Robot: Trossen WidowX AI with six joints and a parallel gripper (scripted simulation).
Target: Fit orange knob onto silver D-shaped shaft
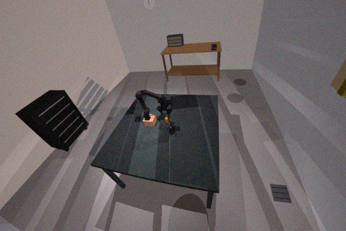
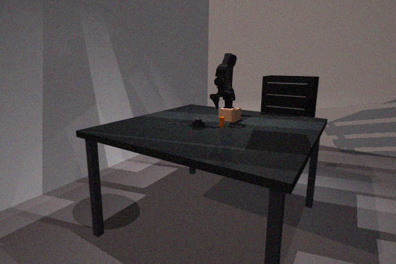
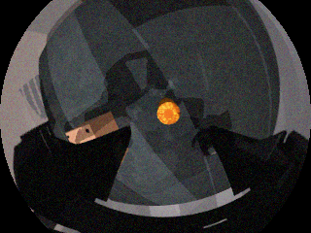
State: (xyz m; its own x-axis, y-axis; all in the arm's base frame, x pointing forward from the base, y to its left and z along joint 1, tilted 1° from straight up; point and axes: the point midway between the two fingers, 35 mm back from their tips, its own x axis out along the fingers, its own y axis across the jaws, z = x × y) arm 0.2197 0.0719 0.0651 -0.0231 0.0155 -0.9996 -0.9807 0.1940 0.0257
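Now: gripper tip 8 cm above the orange knob. Round my gripper tip: round pedestal: 12 cm to the right, 10 cm ahead, 9 cm below.
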